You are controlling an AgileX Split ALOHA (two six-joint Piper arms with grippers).
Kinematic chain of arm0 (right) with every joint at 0, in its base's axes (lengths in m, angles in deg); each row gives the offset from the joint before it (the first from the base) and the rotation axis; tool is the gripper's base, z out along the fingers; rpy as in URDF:
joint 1: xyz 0 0 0.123 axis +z
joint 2: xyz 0 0 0 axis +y
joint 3: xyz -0.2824 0 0.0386 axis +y
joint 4: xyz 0.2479 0 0.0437 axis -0.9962 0 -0.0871
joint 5: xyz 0 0 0 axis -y
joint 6: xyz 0.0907 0 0.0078 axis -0.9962 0 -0.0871
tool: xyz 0 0 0 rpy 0 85 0
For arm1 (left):
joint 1: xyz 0 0 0.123 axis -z
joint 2: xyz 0 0 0 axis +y
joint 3: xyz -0.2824 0 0.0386 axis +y
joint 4: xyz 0.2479 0 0.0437 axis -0.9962 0 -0.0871
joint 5: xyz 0 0 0 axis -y
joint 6: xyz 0.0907 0 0.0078 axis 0.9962 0 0.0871
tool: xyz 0 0 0 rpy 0 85 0
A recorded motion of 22 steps. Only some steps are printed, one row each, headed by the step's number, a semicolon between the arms.
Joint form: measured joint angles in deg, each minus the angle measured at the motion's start. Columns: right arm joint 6, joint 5, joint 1, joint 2, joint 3, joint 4; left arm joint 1, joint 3, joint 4, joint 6, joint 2, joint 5.
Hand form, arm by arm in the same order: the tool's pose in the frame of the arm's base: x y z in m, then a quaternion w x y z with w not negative. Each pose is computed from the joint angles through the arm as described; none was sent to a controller.
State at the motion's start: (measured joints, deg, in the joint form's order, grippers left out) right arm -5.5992 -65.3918 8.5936 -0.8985 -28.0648 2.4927; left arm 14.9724 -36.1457 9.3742 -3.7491 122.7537 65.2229
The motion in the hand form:
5: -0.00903 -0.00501 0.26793 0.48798 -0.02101 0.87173 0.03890; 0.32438 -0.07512 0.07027 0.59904 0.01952 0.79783 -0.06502
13: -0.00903 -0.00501 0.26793 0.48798 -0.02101 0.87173 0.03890; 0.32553 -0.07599 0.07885 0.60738 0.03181 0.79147 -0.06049
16: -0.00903 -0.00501 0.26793 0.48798 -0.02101 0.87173 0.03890; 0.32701 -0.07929 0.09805 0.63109 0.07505 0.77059 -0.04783
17: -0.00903 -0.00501 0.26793 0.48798 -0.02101 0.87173 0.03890; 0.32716 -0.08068 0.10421 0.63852 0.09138 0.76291 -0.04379
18: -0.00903 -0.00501 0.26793 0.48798 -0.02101 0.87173 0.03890; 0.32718 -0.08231 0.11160 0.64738 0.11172 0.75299 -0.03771
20: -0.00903 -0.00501 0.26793 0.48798 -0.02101 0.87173 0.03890; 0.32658 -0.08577 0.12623 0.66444 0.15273 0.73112 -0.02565
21: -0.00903 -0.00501 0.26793 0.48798 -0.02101 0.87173 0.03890; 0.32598 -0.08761 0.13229 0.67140 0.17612 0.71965 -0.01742
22: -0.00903 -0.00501 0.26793 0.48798 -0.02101 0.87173 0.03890; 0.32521 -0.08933 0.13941 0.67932 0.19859 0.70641 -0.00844
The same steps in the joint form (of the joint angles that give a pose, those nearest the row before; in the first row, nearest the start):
5: 0.00 0.00 0.00 0.00 0.00 0.00; 0.00 -0.57 -1.56 0.22 0.00 0.00
13: 0.00 0.00 0.00 0.00 0.00 0.00; 0.00 -0.60 -1.90 1.78 -1.59 -0.48
16: 0.00 0.00 0.00 0.00 0.00 0.00; 0.00 -0.60 -3.87 6.32 -4.86 -0.48
17: 0.00 0.00 0.00 0.00 0.00 0.00; 0.00 -0.60 -4.79 7.85 -5.90 -0.48
18: 0.00 0.00 0.00 0.00 0.00 0.00; 0.00 -0.60 -5.88 9.84 -7.15 -0.48
20: 0.00 0.00 0.00 0.00 0.00 0.00; 0.00 -0.60 -8.32 13.68 -9.63 -0.48
21: 0.00 0.00 0.00 0.00 0.00 0.00; 0.00 -0.60 -9.67 15.92 -10.65 -0.48
22: 0.00 0.00 0.00 0.00 0.00 0.00; 0.00 -0.60 -10.96 18.17 -11.86 -0.48

